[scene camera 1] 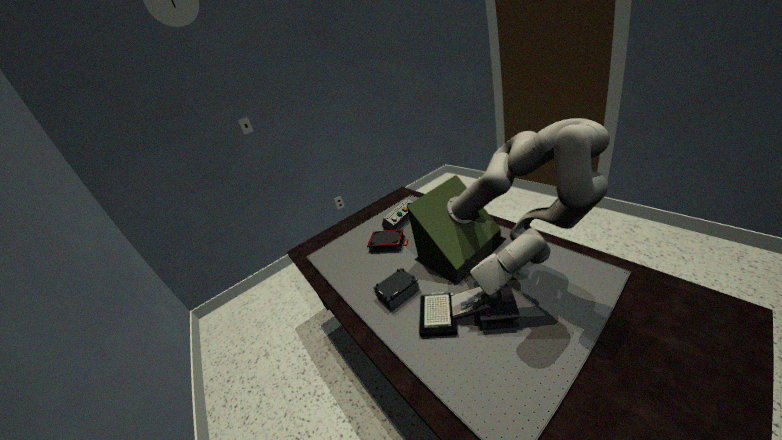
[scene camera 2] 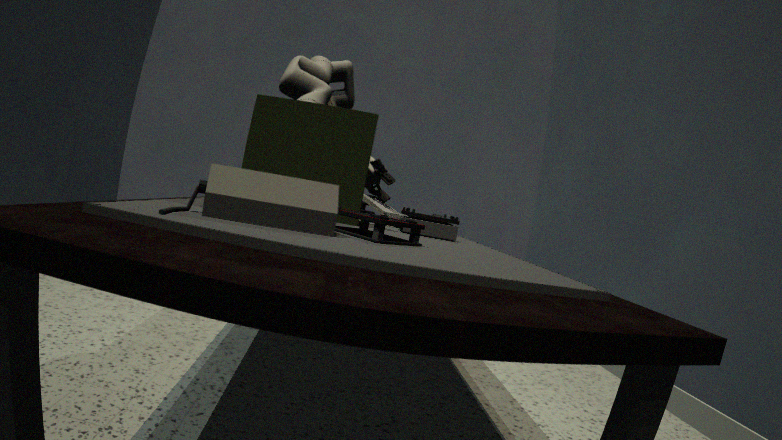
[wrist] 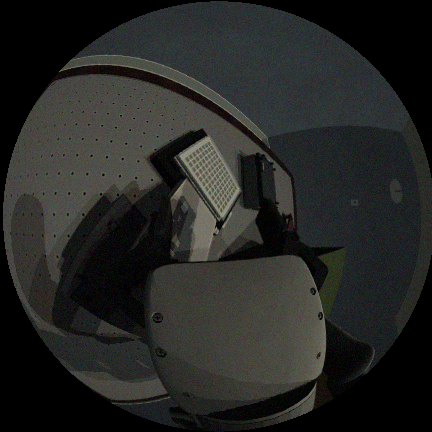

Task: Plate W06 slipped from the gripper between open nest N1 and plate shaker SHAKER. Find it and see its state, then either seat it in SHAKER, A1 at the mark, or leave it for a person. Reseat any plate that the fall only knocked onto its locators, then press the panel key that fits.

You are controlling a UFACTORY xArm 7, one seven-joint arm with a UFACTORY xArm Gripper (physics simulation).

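Seen in the pictures: gripper, fingertip midpoint: (scene camera 1: pixel 463 295) (scene camera 2: pixel 389 192) (wrist: pixel 217 208); arm's base at its link origin: (scene camera 1: pixel 460 210) (scene camera 2: pixel 296 143).
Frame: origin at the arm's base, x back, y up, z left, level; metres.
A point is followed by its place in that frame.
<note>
A pale flat plate (scene camera 1: pixel 464 302) {x -0.260, y -0.128, z 0.276 m} (wrist: pixel 189 229) {x -0.247, y -0.123, z 0.282 m} lies tilted on the board, one edge resting against a dark block (scene camera 1: pixel 500 317) {x -0.223, y -0.127, z 0.397 m}. Beside it, a white well plate (scene camera 1: pixel 436 309) {x -0.340, y -0.142, z 0.224 m} (wrist: pixel 207 177) {x -0.327, y -0.142, z 0.240 m} sits on a black nest base (scene camera 1: pixel 437 331) {x -0.387, y -0.158, z 0.283 m} (wrist: pixel 169 157) {x -0.342, y -0.155, z 0.304 m}; in the wrist view it looks skewed on the base. A dark box with pins (scene camera 1: pixel 395 287) {x -0.395, y -0.126, z 0.050 m} (wrist: pixel 257 181) {x -0.371, y -0.134, z 0.080 m} stands further left. My gripper (scene camera 1: pixel 481 299) (scene camera 2: pixel 380 186) {x -0.267, y -0.079, z 0.285 m} (wrist: pixel 217 208) {x -0.267, y -0.079, z 0.285 m} is open and empty, low over the tilted plate, pointing towards the well plate.
A tall green housing (scene camera 1: pixel 448 230) {x -0.107, y -0.025, z 0.040 m} (scene camera 2: pixel 309 141) {x -0.055, y 0.001, z -0.093 m} (wrist: pixel 334 273) {x -0.132, y 0.069, z -0.051 m} stands right behind the arm. A red-rimmed nest (scene camera 1: pixel 386 238) {x -0.248, y -0.141, z -0.277 m} (scene camera 2: pixel 382 221) {x -0.269, y -0.144, z -0.386 m} and a key panel (scene camera 1: pixel 396 214) {x -0.105, y -0.115, z -0.385 m} (scene camera 2: pixel 270 199) {x -0.090, y -0.138, z -0.453 m} lie at the far end of the perforated board (scene camera 1: pixel 491 382) {x -0.374, y -0.181, z 0.499 m}.
</note>
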